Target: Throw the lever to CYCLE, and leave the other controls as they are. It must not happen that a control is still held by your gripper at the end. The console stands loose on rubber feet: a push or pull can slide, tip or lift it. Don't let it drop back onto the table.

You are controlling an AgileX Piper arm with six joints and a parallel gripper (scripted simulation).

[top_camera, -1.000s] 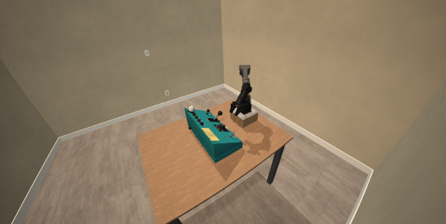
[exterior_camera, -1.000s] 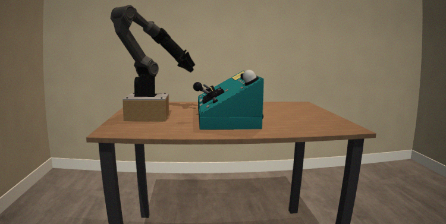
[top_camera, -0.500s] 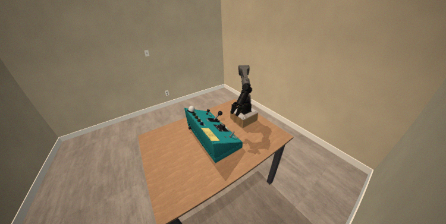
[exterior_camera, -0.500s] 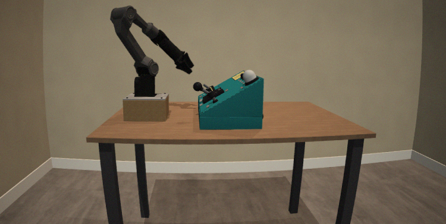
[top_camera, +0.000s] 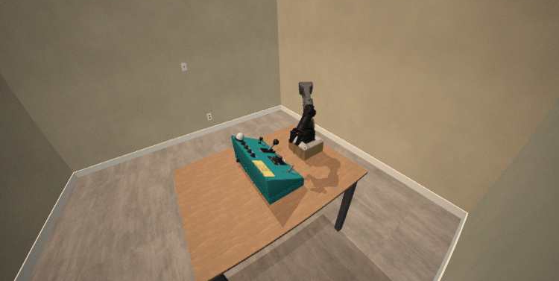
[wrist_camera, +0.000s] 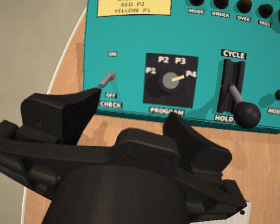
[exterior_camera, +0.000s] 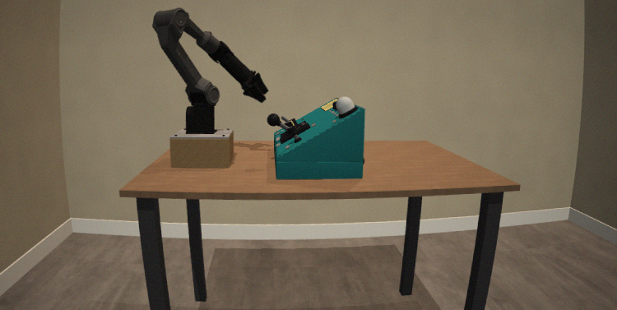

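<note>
My hand is 100 mm short of the rotary selector, 100 mm above it and 40 mm to the left of it. Round my hand: toggle 100 mm below, 90 mm to the left, 80 mm ahead; teal console 130 mm ahead, 120 mm below, 90 mm to the right.
</note>
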